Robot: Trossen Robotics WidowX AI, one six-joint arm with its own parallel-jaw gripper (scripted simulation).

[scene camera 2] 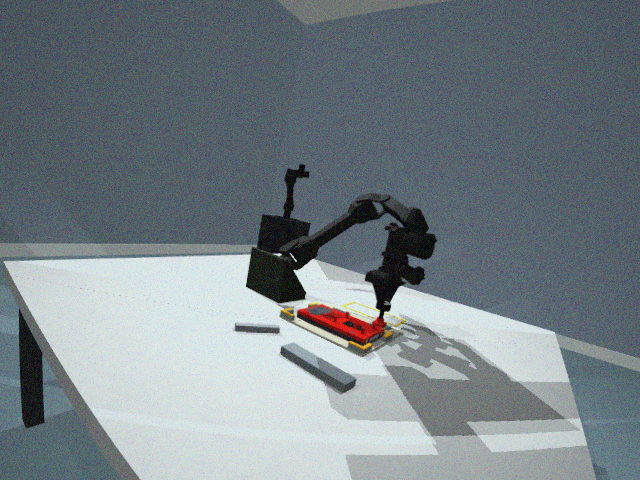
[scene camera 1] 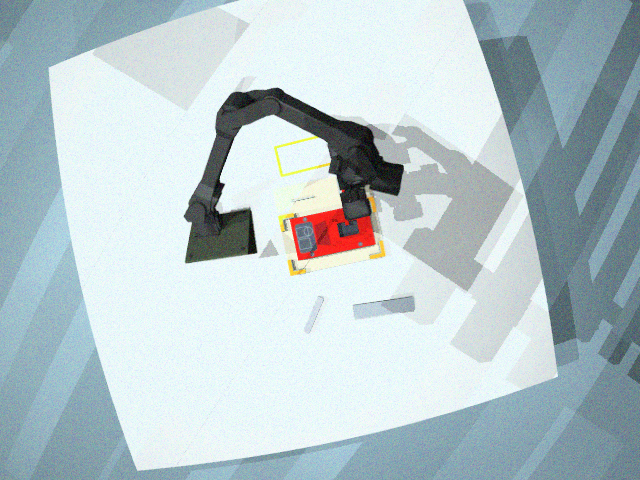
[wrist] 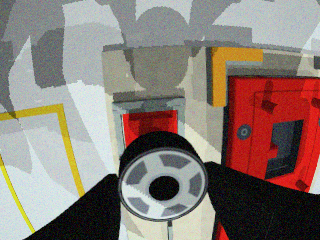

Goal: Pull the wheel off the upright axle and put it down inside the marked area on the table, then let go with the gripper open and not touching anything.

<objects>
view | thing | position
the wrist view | my gripper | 161, 177
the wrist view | grey spoked wheel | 158, 153
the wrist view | red fixture plate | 264, 122
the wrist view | upright axle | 136, 124
</objects>
